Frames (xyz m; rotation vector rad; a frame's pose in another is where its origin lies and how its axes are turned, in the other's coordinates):
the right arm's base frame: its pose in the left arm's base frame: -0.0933 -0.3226 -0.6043 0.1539 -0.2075 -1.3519
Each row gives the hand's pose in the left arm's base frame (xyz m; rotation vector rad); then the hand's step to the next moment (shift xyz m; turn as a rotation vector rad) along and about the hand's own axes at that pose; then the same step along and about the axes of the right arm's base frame.
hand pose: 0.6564 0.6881 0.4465 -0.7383 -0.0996 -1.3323
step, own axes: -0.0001 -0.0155 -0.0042 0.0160 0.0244 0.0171
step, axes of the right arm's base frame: -0.0001 -0.0145 0.0069 0.0102 0.0322 0.0023
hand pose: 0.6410 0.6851 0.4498 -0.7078 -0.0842 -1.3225
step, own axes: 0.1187 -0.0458 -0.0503 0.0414 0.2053 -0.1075
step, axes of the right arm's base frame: 0.1243 -0.0443 0.0360 0.0981 0.1018 -0.1882
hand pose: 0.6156 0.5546 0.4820 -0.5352 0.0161 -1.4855
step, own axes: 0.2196 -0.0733 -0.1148 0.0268 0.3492 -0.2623
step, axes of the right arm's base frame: 0.2216 -0.1325 0.0099 0.1409 0.1277 -0.3941
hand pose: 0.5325 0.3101 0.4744 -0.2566 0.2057 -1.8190
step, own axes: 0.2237 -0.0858 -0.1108 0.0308 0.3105 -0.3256
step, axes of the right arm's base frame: 0.1510 -0.2146 -0.0285 0.1205 0.0657 -0.4296
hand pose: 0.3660 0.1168 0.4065 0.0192 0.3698 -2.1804
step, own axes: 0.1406 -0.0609 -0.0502 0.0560 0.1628 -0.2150
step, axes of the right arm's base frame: 0.0308 -0.1571 -0.0195 0.0734 -0.0084 -0.2654
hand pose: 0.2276 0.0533 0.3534 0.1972 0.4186 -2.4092
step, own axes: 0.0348 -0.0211 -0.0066 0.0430 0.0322 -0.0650
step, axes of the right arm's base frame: -0.0054 -0.0409 0.0001 0.0191 -0.0331 -0.0752
